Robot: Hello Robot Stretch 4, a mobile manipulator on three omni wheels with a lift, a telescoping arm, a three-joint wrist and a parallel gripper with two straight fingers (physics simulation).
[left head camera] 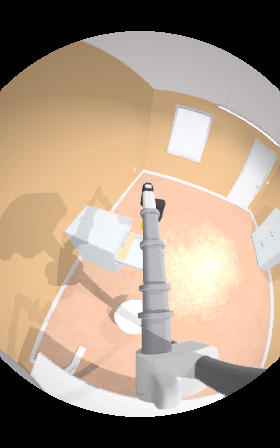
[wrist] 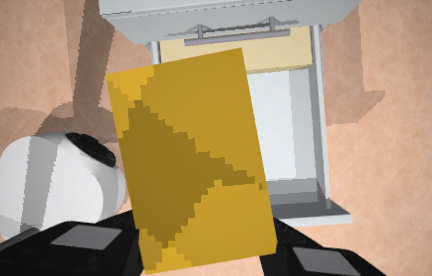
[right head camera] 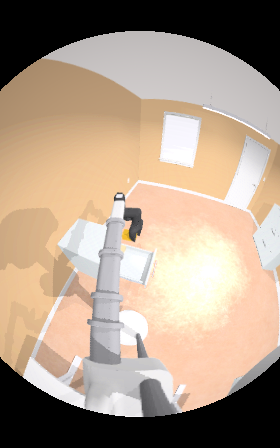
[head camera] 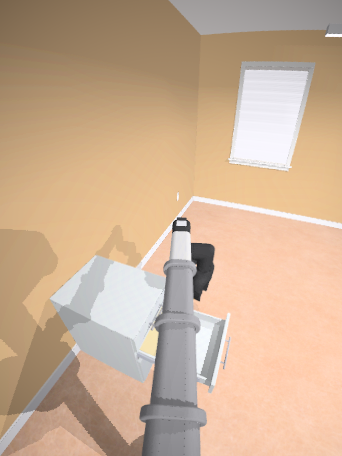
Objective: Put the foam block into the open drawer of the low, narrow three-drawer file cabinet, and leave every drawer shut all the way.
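Places are measured from the robot's base along level axes (x up, y back, z right), in centimetres.
Where they show: gripper, fingertip midpoint: [wrist: 210,227] [right head camera: 135,238] [head camera: 200,295]; robot's base, link origin: [left head camera: 133,315] [right head camera: 128,326].
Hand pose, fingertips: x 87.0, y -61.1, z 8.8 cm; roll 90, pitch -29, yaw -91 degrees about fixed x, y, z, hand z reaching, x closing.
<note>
Each offset is from my fingertips to the centre of the thing. "spot": to the spot under its first point.
The yellow-orange foam block {dx +2.3, dy -1.3, dz -4.3 cm} [wrist: 195,150] [left head camera: 142,225] [right head camera: 127,234] is held between the two black fingers of my gripper [wrist: 210,227], which is shut on it. In the wrist view the block is turned slightly and covers the left part of the open drawer [wrist: 322,125] [head camera: 216,357] [right head camera: 148,267]; it is held above, not resting in it. The drawer sticks out of the low white-grey file cabinet [head camera: 110,320] [left head camera: 97,239] [right head camera: 80,250] [wrist: 235,12]. A closed drawer's handle {spot: dx -32.9, dy -11.0, dz -19.1 cm} [wrist: 237,37] shows above it. The arm hides part of the drawer in the head view.
A pale yellow block-like item [wrist: 282,52] [head camera: 148,345] lies at the back of the open drawer. The cabinet stands near the left wall [head camera: 100,150]. My white round base [wrist: 60,185] [left head camera: 129,316] is left of the block in the wrist view. Another drawer cabinet [left head camera: 268,242] [right head camera: 268,240] stands far right.
</note>
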